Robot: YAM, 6 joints.
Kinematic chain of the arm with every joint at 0, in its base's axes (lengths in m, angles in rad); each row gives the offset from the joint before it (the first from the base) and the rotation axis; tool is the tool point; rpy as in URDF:
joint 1: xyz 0 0 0.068 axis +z
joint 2: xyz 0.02 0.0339 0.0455 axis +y
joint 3: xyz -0.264 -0.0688 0 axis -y
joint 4: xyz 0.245 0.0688 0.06 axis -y
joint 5: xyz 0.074 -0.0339 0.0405 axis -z
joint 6: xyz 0.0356 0 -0.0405 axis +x
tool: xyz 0 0 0 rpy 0 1.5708 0
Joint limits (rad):
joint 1: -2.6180..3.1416
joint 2: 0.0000..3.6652
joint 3: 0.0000..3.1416
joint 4: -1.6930..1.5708
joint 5: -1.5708..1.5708
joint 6: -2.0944..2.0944
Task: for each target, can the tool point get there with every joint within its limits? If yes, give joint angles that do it. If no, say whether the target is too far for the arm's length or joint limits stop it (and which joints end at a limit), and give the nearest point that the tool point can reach.
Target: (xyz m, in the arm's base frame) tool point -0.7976 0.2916 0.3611
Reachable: no: too far | nearest point -0.5820 0.2128 0.2926 | short by 0.240 m
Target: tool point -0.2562 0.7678 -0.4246
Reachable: no: too far | nearest point -0.1715 0.5138 -0.2307 | short by 0.331 m
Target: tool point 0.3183 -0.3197 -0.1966
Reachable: yes | joints -0.8623 3.2204 2.0213 -0.1139 -1.2374 0.6931
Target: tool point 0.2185 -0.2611 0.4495
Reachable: yes | joints -0.9047 1.4908 1.6222 -0.3061 -0.2980 1.4173
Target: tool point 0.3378 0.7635 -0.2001
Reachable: no: too far | nearest point 0.2444 0.5524 -0.1113 | short by 0.247 m
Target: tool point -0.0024 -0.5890 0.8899
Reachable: no: too far | nearest point -0.0016 -0.3899 0.6183 | short by 0.337 m
